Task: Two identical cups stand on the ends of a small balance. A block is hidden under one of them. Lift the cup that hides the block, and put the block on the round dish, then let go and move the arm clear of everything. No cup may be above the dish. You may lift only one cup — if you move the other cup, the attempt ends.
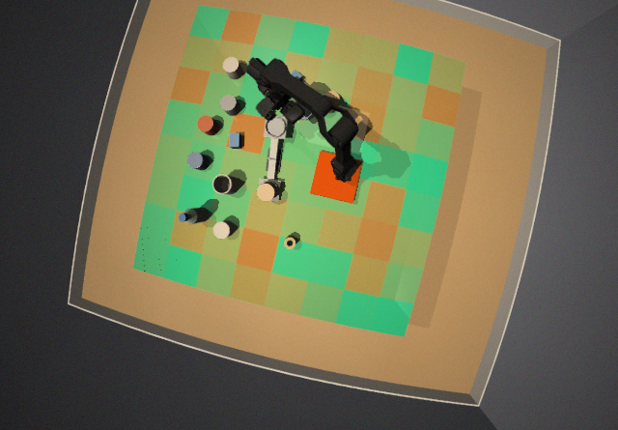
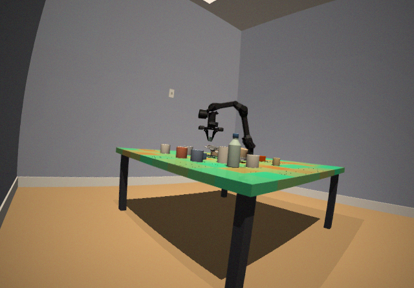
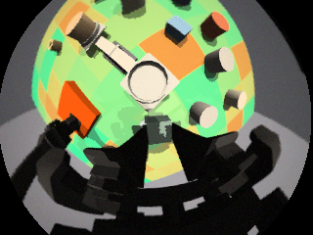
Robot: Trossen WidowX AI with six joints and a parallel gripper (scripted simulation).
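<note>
Right now my gripper tip is 130 mm above the round dish, 70 mm past it and 60 mm to the left of it. The rest, counted from my gripper tip: tan cup (180 mm behind, 100 mm to the right, 90 mm below); then balance (180 mm to the left, 90 mm below, 40 mm ahead); then white beam (180 mm to the left, 110 mm below, 40 mm ahead).
</note>
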